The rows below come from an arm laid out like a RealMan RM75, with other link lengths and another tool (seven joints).
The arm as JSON. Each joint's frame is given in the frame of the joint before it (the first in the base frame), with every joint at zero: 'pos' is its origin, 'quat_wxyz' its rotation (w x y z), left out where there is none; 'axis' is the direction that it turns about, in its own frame. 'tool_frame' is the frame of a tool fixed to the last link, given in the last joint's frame.
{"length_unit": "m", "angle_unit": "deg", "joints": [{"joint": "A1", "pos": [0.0, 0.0, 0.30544], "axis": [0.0, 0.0, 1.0]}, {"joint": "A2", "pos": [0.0, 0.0, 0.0], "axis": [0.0, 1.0, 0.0]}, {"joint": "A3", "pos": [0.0, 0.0, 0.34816], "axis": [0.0, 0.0, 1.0]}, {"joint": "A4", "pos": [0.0, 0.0, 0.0], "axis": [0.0, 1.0, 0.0]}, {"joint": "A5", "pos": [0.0, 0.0, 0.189], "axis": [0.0, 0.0, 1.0]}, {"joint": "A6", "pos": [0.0, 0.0, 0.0], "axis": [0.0, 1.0, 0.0]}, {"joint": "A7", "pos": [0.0, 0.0, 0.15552], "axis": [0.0, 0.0, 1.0]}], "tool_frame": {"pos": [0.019, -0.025, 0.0], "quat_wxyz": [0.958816, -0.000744, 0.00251, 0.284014]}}
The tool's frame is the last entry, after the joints.
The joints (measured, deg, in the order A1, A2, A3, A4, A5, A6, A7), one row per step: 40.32, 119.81, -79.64, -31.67, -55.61, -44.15, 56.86; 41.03, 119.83, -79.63, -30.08, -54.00, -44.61, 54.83; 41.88, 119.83, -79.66, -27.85, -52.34, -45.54, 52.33; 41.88, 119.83, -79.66, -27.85, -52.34, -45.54, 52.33; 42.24, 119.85, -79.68, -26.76, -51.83, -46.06, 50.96; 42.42, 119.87, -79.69, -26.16, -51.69, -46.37, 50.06; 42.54, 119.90, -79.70, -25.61, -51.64, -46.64, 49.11; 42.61, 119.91, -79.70, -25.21, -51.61, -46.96, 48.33; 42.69, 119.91, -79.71, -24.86, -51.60, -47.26, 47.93; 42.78, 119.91, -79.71, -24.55, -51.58, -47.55, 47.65; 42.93, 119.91, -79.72, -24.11, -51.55, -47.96, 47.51; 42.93, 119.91, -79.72, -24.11, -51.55, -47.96, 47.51; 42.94, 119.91, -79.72, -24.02, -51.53, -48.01, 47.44
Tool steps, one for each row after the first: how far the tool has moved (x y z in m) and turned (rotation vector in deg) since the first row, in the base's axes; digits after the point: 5 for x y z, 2 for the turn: -0.00092, 0.00159, -0.00150, 0.32, -0.04, 0.34; -0.00112, 0.00240, -0.00433, 0.41, -0.33, 0.90; -0.00112, 0.00240, -0.00433, 0.41, -0.33, 0.90; -0.00085, 0.00221, -0.00616, 0.41, -0.80, 1.37; -0.00061, 0.00189, -0.00735, 0.42, -1.27, 1.77; -0.00001, 0.00134, -0.00858, 0.45, -1.84, 2.19; 0.00030, 0.00079, -0.00936, 0.48, -2.27, 2.62; 0.00046, 0.00030, -0.01014, 0.38, -2.46, 2.89; 0.00039, -0.00007, -0.01082, 0.26, -2.55, 3.11; 0.00015, -0.00060, -0.01193, -0.02, -2.50, 3.29; 0.00015, -0.00060, -0.01193, -0.02, -2.50, 3.29; 0.00035, -0.00073, -0.01210, -0.04, -2.52, 3.30
